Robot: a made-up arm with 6 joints.
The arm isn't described. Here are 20 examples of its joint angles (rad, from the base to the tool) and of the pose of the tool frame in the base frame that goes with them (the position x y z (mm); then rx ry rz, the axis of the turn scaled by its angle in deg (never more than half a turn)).
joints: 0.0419 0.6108 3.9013 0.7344 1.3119 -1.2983
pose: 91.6 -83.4 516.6 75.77 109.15 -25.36
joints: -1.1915 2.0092 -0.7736 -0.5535 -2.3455 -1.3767
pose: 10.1 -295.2 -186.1 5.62 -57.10 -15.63
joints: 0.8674 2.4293 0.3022 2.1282 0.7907 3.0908
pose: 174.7 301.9 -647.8 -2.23 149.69 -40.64
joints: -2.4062 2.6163 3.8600 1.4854 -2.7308 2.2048
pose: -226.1 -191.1 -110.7 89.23 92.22 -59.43
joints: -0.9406 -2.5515 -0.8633 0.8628 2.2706 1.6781
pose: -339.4 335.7 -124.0 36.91 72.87 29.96
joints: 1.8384 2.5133 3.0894 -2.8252 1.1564 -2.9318
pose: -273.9 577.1 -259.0 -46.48 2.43 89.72
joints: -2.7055 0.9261 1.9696 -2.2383 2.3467 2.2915
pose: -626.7 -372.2 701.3 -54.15 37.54 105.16
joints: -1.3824 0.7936 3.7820 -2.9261 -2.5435 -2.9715
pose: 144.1 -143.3 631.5 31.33 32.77 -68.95
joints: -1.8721 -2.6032 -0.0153 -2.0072 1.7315 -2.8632
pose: 198.6 471.8 -174.4 -20.09 -55.05 -160.49
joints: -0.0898 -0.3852 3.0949 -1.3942 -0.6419 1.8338
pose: -544.1 28.3 718.2 51.21 145.21 40.32
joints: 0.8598 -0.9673 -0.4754 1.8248 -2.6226 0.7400
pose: -229.6 -221.4 714.5 -60.78 93.18 -53.37
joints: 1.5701 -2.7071 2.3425 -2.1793 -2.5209 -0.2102
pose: -67.3 -260.1 -748.3 -19.30 -116.52 -26.52
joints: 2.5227 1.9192 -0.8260 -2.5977 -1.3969 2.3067
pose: -304.1 93.2 -145.8 -76.96 94.93 94.55
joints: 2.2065 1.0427 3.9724 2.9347 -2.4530 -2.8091
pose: -244.8 138.2 475.8 -73.69 -3.92 118.10
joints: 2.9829 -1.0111 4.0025 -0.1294 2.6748 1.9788
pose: 473.6 42.1 177.9 33.44 -89.26 46.54
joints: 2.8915 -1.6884 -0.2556 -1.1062 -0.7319 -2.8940
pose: 477.7 -67.7 318.8 46.95 -128.34 14.97
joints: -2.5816 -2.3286 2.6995 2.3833 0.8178 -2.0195
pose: 290.9 81.8 -555.5 97.60 20.28 -65.05
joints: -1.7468 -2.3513 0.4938 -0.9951 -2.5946 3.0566
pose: 58.1 691.6 -140.5 108.40 -82.82 -35.90
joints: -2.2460 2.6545 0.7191 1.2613 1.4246 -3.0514
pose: -212.9 -208.6 -739.0 -142.31 72.96 8.24
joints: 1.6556 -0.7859 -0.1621 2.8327 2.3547 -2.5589
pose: -91.8 -240.7 762.7 -101.16 54.48 115.22
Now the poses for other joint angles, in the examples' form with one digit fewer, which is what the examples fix.
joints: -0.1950 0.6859 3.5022 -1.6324 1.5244 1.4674
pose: 161 -25 811 104.9 -131.9 -10.6
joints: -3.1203 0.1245 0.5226 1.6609 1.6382 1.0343
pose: -296 -17 964 -122.5 117.6 -1.7
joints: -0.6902 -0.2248 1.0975 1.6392 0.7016 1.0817
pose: -136 123 1041 137.9 14.9 70.7
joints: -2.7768 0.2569 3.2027 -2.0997 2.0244 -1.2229
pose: 116 -19 885 7.1 -60.8 125.9
